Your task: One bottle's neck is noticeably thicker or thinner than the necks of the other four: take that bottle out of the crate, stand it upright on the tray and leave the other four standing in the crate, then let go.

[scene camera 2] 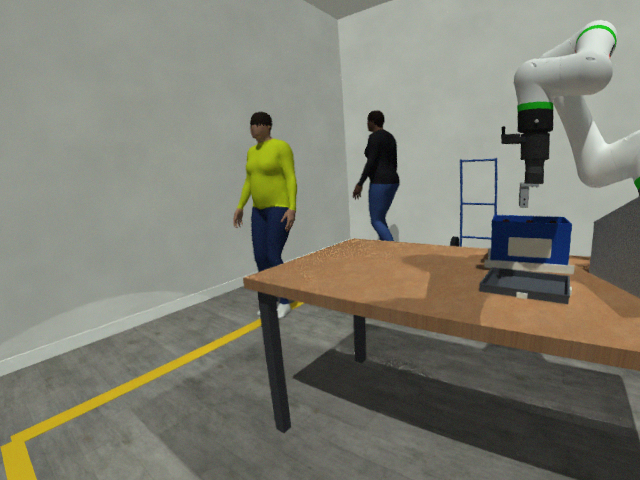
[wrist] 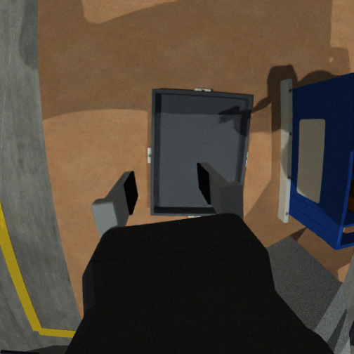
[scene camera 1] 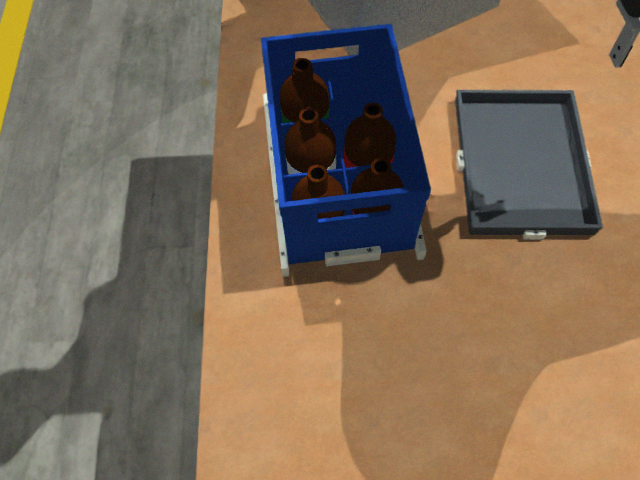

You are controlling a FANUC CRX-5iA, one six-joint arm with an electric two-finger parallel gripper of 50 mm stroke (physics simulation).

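Places are measured from the arm's base along level axes (x up, y left, z back), in centimetres.
Where they show: gripper, fingertip midpoint: (scene camera 2: 523, 206) (scene camera 1: 637, 58).
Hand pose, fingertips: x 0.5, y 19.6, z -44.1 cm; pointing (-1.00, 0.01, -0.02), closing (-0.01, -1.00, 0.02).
Each offset is from my fingertips to the top centre of the thing. "*": to the spot under its first point. Level surfaces: height alone.
Several brown bottles stand in the blue crate @[dx -8.5, dy -35.3, dz +5.1 cm] (scene camera 1: 354, 232) (scene camera 2: 559, 248) (wrist: 335, 150): back left (scene camera 1: 303, 98), middle left (scene camera 1: 310, 147), middle right (scene camera 1: 369, 142), front left (scene camera 1: 317, 190) and front right (scene camera 1: 379, 181) in scene camera 1. The back-left bottle's neck looks about as wide as its mouth; the neck difference is hard to judge. The back-right compartment holds no bottle. The grey tray @[* dx -25.5, dy -6.3, dz +6.0 cm] (scene camera 1: 516, 144) (scene camera 2: 532, 285) (wrist: 180, 135) is empty. My gripper (scene camera 2: 524, 206) (wrist: 166, 179) is open and empty, pointing down high above the tray side of the table. One finger shows at scene camera 1's upper right.
White strips @[* dx -23.1, dy -35.9, dz -9.7 cm] (scene camera 1: 353, 255) (wrist: 285, 150) border the crate on the wooden table @[dx -26.0 cm] (scene camera 1: 268, 387) (scene camera 2: 361, 273). Small white blocks @[* dx -24.6, dy -8.9, dz -10.4 cm] (scene camera 1: 534, 235) touch the tray. The grey robot base (scene camera 2: 617, 248) stands beyond the crate. Two people (scene camera 2: 271, 173) (scene camera 2: 381, 155) and a blue hand truck (scene camera 2: 478, 203) are behind the table.
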